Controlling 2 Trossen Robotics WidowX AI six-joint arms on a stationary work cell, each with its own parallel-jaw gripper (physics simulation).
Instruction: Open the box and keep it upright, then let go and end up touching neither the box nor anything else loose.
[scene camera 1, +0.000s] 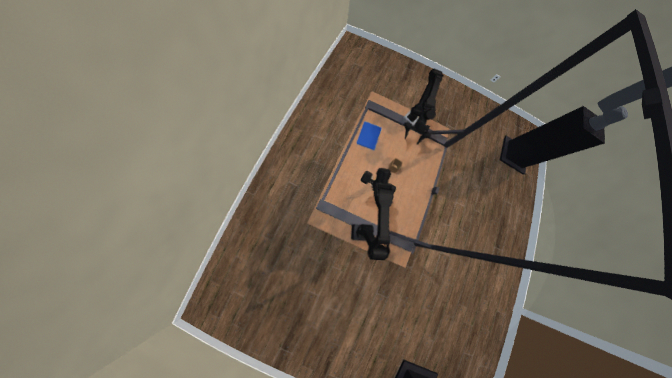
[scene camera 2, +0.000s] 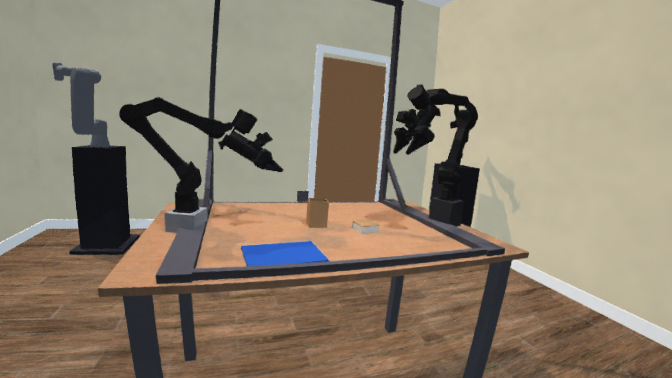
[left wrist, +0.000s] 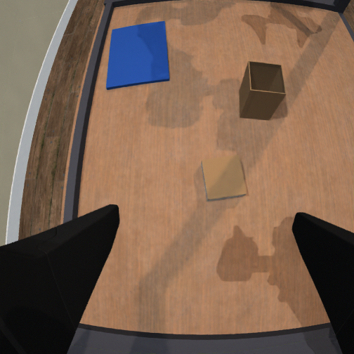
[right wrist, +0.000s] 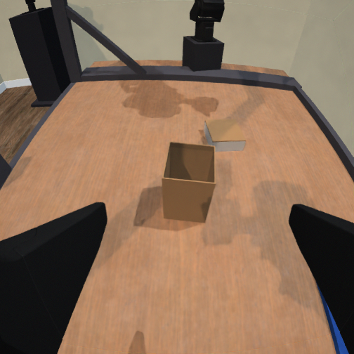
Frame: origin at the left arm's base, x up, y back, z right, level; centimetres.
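Seen in the pictures: left gripper, fingertip midpoint: (scene camera 2: 400, 153); right gripper, fingertip midpoint: (scene camera 1: 411, 141) (scene camera 2: 280, 169); left arm's base at its link origin: (scene camera 1: 361, 232) (scene camera 2: 447, 199); right arm's base at its link origin: (scene camera 1: 411, 117) (scene camera 2: 186, 210).
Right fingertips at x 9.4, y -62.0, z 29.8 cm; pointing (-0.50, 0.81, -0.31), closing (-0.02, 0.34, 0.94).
Observation:
Pixels of each thing's top centre, then the offset from my right fingertips to it. Level surfaces: height alone.
- brown box at its top centre: (scene camera 2: 318, 199) (scene camera 1: 397, 163) dx -10.6, dy +12.9, dz -5.5 cm
- flat blue pad at its top centre: (scene camera 2: 283, 252) (scene camera 1: 369, 135) dx -19.4, dy -12.1, dz -24.3 cm
- table at its surface level: dx -20.2 cm
The brown box (scene camera 1: 395, 165) (scene camera 2: 317, 213) (left wrist: 256, 106) (right wrist: 187, 200) stands upright on the table with its top open. Its lid (scene camera 2: 366, 227) (left wrist: 224, 177) (right wrist: 226, 131), tan on top with pale sides, lies flat on the table apart from the box; in scene camera 1 it does not show. My left gripper (scene camera 2: 402, 152) (left wrist: 208, 218) is open and empty, high above the table; its fingers are hidden by the arm in scene camera 1. My right gripper (scene camera 1: 413, 138) (scene camera 2: 281, 170) (right wrist: 200, 213) is open and empty, raised above the table and away from the box and lid.
A flat blue pad (scene camera 1: 369, 135) (scene camera 2: 284, 253) (left wrist: 138, 55) (right wrist: 336, 327) lies near one edge of the table (scene camera 2: 140, 265). Dark frame rails border the work surface, and upright posts (scene camera 2: 214, 100) rise from it. A grey robot on a black pedestal (scene camera 2: 101, 200) stands beyond the table.

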